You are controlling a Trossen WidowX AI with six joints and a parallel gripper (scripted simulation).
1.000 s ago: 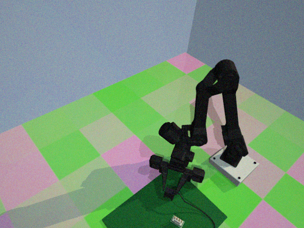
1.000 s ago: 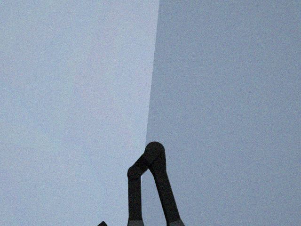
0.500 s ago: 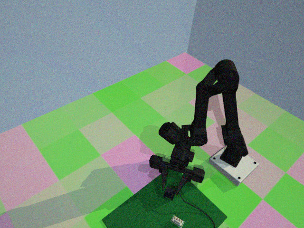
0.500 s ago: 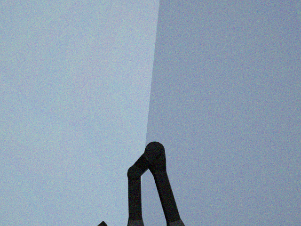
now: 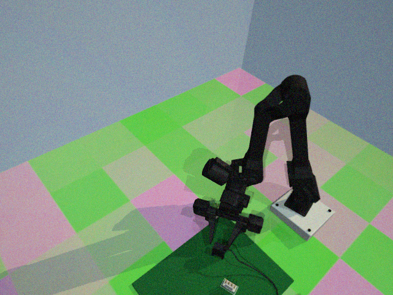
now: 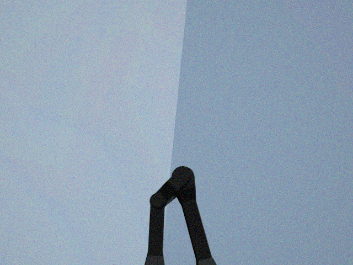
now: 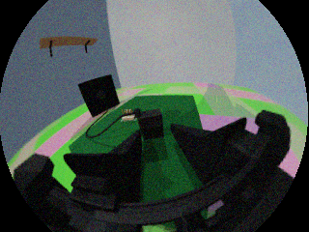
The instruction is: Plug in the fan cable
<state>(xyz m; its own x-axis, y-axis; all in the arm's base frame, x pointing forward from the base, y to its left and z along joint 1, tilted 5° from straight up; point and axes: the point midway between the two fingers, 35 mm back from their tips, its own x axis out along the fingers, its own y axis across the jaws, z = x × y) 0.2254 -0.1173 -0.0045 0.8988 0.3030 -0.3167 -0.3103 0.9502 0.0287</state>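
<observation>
My gripper tip is now 10 mm short of the black plug and 10 mm to the right of it. Round my gripper tip: black fan: 120 mm ahead, 210 mm to the left, 40 mm above; header: 60 mm ahead, 70 mm to the left, 20 mm below; dark green board: 70 mm ahead, 40 mm to the left, 40 mm below.
</observation>
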